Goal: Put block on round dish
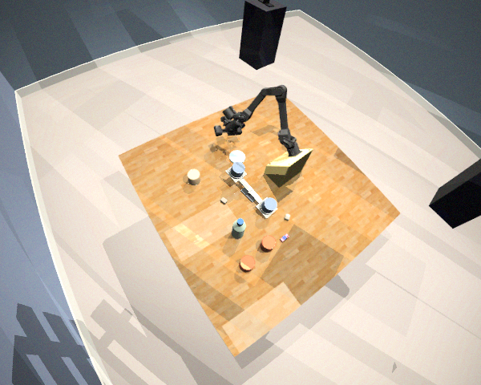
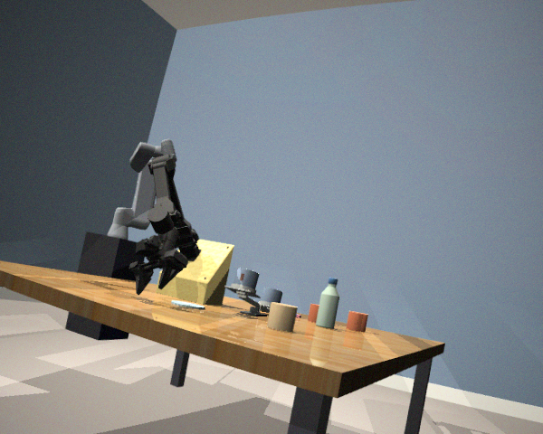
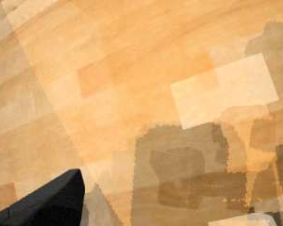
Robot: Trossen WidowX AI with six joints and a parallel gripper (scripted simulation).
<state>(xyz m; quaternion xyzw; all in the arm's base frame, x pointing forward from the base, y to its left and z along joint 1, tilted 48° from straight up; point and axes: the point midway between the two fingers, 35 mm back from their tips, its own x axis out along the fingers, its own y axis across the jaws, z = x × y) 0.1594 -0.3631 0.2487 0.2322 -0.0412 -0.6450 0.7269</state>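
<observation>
My gripper tip is 13 cm short of the cup, 57 cm to the right of it and 3 cm below it. The rest, counted from my gripper tip: round dish: 2 cm ahead, 18 cm to the left, 3 cm below; balance beam: 14 cm ahead, 42 cm to the left, 1 cm above; beige cylinder: 31 cm ahead, 14 cm to the left, 1 cm above.
</observation>
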